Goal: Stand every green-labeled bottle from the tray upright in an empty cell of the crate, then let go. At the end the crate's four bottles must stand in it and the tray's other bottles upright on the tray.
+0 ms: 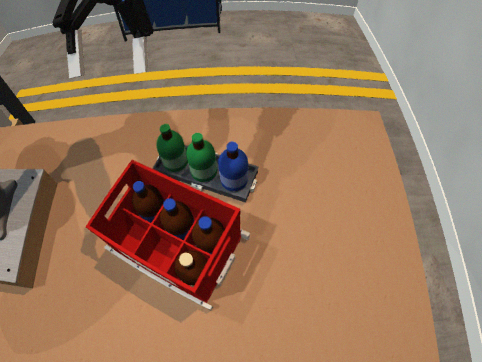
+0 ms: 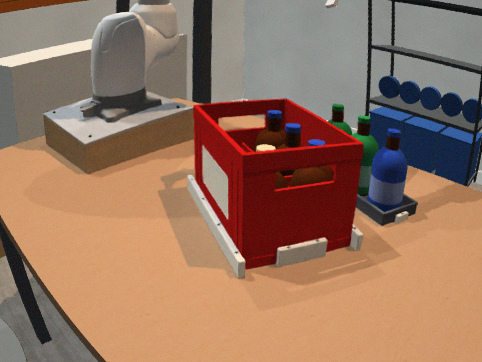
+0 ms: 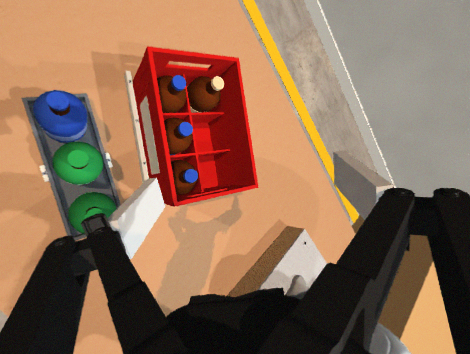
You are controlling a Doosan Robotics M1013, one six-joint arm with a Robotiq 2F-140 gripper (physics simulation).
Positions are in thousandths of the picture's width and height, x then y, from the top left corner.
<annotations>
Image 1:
gripper: 233, 206
red crate: 306, 675
blue bottle: 484, 452
grey tray: 445, 512
</annotations>
